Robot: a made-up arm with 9 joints.
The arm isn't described. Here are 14 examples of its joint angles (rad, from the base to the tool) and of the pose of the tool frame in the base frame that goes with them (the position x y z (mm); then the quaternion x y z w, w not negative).
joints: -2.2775 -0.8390 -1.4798 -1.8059 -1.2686 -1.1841 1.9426 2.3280 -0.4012
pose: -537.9 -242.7 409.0 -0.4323 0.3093 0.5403 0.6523
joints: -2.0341 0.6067 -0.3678 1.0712 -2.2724 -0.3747 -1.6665 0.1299 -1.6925
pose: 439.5 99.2 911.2 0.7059 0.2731 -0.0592 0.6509
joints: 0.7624 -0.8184 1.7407 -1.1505 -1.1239 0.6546 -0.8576 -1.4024 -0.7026
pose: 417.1 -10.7 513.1 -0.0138 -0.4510 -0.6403 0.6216
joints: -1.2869 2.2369 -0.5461 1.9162 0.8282 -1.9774 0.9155 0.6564 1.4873
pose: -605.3 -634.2 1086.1 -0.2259 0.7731 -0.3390 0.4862
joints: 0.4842 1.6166 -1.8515 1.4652 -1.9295 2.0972 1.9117 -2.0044 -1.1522
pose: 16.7 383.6 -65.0 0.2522 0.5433 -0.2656 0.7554
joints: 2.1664 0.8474 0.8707 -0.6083 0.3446 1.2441 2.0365 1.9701 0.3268
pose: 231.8 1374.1 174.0 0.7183 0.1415 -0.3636 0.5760
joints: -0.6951 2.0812 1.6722 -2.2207 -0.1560 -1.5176 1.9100 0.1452 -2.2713
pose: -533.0 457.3 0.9 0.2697 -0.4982 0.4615 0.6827
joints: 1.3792 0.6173 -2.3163 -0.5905 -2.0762 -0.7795 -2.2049 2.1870 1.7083
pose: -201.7 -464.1 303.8 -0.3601 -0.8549 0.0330 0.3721
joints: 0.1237 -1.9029 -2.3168 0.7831 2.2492 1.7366 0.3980 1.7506 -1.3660
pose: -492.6 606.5 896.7 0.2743 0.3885 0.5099 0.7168
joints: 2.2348 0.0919 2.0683 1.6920 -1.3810 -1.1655 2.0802 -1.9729 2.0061
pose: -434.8 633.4 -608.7 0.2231 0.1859 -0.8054 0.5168
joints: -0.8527 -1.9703 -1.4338 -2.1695 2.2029 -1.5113 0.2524 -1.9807 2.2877
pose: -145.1 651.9 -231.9 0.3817 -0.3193 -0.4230 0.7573
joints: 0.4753 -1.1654 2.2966 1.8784 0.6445 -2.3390 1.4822 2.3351 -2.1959
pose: 185.7 -885.6 621.3 0.3699 0.2558 -0.8558 0.2556
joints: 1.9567 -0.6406 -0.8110 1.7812 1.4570 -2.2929 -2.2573 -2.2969 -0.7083
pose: -652.8 484.4 566.1 0.2524 -0.6926 -0.6584 0.1524
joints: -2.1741 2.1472 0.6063 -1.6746 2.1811 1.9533 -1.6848 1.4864 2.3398
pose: -544.8 156.8 296.4 0.6124 0.4850 0.4033 0.4765
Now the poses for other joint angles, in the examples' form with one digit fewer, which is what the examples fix.
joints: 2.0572 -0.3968 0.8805 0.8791 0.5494 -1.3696 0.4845 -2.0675 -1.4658
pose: 192 194 -1126 -0.496 0.300 -0.686 0.439
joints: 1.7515 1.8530 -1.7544 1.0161 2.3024 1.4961 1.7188 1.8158 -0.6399
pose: 38 -1224 -251 -0.525 -0.098 0.787 0.308
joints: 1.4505 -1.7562 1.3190 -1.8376 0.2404 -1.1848 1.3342 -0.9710 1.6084
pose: -887 -483 298 -0.127 0.627 -0.431 0.637
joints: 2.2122 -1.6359 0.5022 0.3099 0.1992 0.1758 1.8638 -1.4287 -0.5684
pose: 257 -304 -1339 -0.464 -0.325 0.729 0.383
